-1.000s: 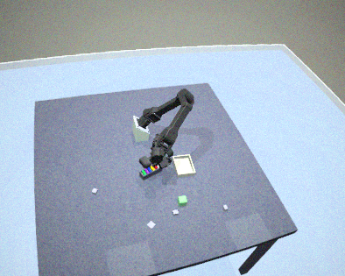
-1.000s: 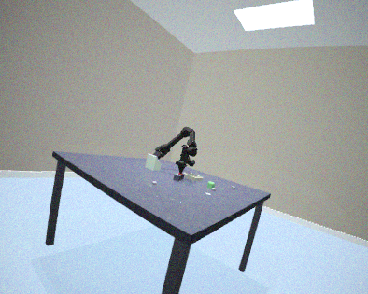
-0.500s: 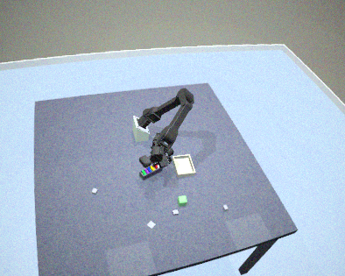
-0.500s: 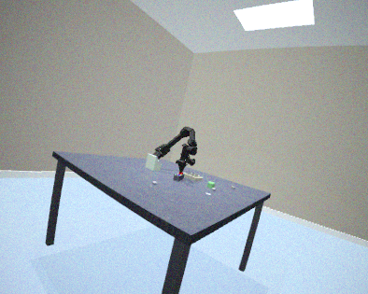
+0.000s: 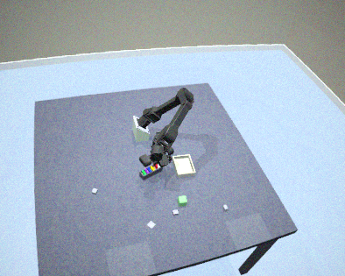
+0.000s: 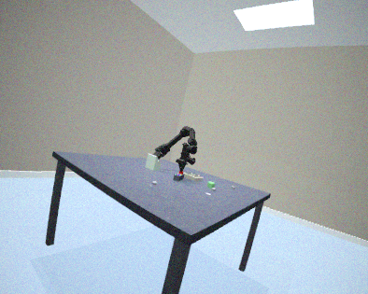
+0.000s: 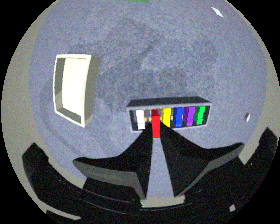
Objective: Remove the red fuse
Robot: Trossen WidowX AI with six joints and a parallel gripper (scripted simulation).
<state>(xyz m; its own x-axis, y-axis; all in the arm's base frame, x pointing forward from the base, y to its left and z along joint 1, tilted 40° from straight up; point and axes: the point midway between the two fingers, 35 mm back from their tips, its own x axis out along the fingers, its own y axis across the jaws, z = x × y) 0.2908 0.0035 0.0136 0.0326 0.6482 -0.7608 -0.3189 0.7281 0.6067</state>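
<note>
Now: gripper tip 170 mm to the right of the cream tray, 50 mm above it and 10 mm short of it.
</note>
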